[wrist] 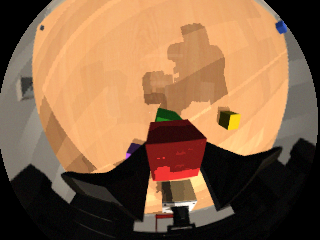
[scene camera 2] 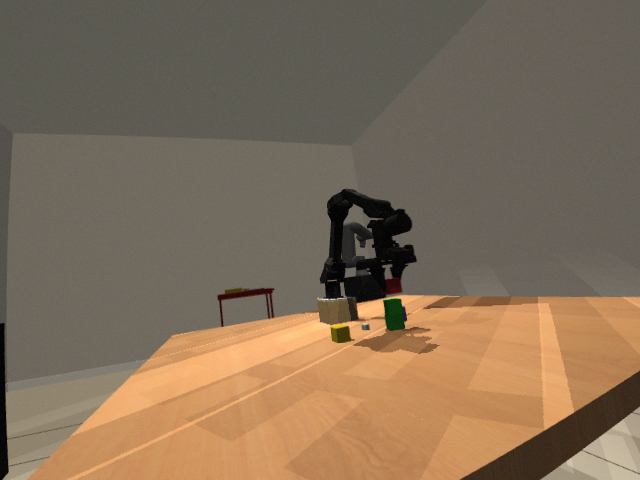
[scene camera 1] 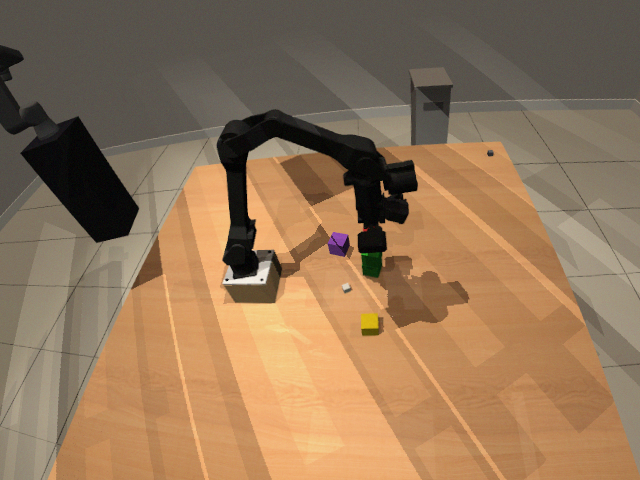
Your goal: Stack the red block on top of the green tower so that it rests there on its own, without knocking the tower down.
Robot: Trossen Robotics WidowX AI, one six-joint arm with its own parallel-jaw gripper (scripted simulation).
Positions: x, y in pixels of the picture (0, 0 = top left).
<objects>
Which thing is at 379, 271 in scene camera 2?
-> The gripper.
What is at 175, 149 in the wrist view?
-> A red block.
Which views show the gripper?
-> The wrist view, scene camera 2 and scene camera 1: all of them.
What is the gripper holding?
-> A red block.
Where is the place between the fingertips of the gripper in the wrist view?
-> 170, 140
</objects>
